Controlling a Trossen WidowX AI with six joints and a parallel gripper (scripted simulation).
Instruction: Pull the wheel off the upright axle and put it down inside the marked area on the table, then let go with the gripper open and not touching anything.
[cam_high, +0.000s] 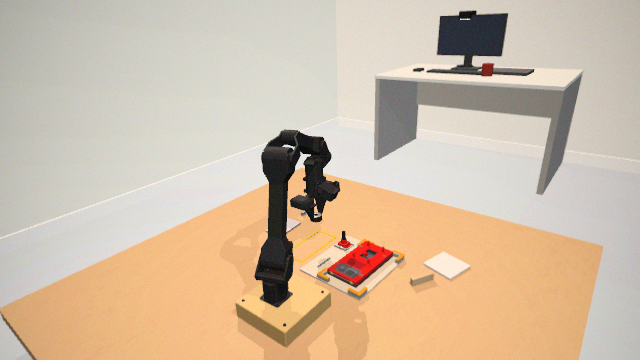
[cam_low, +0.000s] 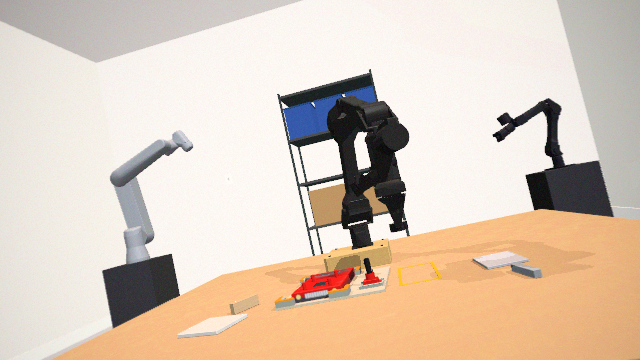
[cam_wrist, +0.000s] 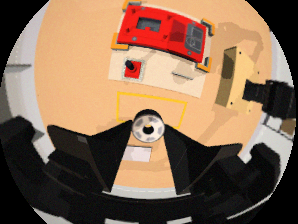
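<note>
The upright axle lies 9 cm to the right of my gripper tip, 7 cm below it and 4 cm ahead of it. The rest, counted from my gripper tip: small block 37 cm to the right, 10 cm below; white plate 41 cm to the right, 11 cm ahead, 10 cm below; black wheel right at my gripper tip.
</note>
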